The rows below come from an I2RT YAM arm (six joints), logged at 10 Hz.
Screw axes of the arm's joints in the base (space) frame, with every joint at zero. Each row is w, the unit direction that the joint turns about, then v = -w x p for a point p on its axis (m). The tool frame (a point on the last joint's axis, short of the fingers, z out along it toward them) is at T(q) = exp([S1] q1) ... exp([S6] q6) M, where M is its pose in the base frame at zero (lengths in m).
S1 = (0, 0, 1, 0, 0, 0)
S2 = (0, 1, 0, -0.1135, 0, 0.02)
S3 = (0, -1, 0, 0.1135, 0, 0.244)
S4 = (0, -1, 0, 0.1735, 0, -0.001)
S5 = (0, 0, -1, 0, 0.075, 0)
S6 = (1, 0, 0, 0, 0.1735, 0)
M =
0 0 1 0.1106
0 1 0 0
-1 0 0 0.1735
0 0 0 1
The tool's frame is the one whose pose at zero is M.
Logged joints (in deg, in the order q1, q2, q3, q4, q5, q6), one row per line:
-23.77 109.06 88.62 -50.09 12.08 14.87
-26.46 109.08 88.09 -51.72 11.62 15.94
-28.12 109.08 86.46 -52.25 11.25 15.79
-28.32 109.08 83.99 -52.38 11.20 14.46
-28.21 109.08 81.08 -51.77 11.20 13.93
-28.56 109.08 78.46 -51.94 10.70 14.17
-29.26 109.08 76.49 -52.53 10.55 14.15
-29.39 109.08 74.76 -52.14 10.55 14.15
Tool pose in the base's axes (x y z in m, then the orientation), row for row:
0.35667 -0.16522 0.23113 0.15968 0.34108 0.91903 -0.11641
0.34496 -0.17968 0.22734 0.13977 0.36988 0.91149 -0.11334
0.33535 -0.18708 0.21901 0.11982 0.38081 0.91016 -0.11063
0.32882 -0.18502 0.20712 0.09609 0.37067 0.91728 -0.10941
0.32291 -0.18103 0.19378 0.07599 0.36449 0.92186 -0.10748
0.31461 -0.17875 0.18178 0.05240 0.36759 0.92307 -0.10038
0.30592 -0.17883 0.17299 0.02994 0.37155 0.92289 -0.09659
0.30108 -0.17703 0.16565 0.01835 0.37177 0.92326 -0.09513
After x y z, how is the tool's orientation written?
As a quaternion, w x y z.
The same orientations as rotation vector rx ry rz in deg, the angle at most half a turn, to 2 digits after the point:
55.84 150.47 -19.06
61.24 150.90 -18.76
63.76 152.40 -18.52
62.92 155.71 -18.57
62.61 158.36 -18.46
64.05 160.83 -17.49
65.63 163.03 -17.06
66.15 164.27 -16.93

